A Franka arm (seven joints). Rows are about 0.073 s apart.
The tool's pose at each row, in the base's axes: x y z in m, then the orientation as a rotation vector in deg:
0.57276, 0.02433, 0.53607, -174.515, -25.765, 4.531
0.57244, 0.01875, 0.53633, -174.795, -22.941, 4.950
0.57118, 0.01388, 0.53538, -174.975, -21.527, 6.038
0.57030, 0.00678, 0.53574, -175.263, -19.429, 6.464
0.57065, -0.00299, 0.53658, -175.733, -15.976, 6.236
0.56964, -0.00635, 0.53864, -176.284, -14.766, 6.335
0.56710, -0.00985, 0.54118, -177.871, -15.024, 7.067
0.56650, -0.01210, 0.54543, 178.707, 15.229, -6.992
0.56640, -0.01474, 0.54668, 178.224, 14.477, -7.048
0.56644, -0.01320, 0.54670, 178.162, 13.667, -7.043
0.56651, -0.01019, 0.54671, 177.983, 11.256, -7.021
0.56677, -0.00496, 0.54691, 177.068, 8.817, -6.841
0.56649, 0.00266, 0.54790, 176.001, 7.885, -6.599
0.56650, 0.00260, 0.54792, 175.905, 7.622, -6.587
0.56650, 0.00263, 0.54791, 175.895, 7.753, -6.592
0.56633, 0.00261, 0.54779, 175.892, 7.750, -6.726
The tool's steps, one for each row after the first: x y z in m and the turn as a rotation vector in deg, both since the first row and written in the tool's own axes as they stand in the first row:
-0.00194, 0.00522, -0.00054, 0.179, -0.193, 1.845
-0.00451, 0.00958, 0.00022, 0.269, -0.865, 2.792
-0.00743, 0.01609, -0.00046, 0.283, -1.100, 4.176
-0.00996, 0.02546, -0.00184, 0.200, -0.892, 6.432
-0.01199, 0.02824, -0.00402, -0.215, -0.984, 7.258
-0.01554, 0.03069, -0.00658, -1.766, -1.653, 7.234
-0.01694, 0.03237, -0.01090, -3.624, -1.860, 7.196
-0.01786, 0.03478, -0.01229, -4.142, -1.973, 7.665
-0.01737, 0.03332, -0.01223, -4.254, -1.975, 8.182
-0.01643, 0.03046, -0.01208, -4.565, -1.971, 9.725
-0.01468, 0.02553, -0.01201, -5.590, -1.988, 11.284
-0.01277, 0.01810, -0.01258, -6.704, -2.006, 11.878
-0.01278, 0.01816, -0.01260, -6.808, -2.011, 12.049
-0.01277, 0.01813, -0.01259, -6.814, -2.018, 11.964
-0.01294, 0.01811, -0.01246, -6.799, -2.104, 11.968

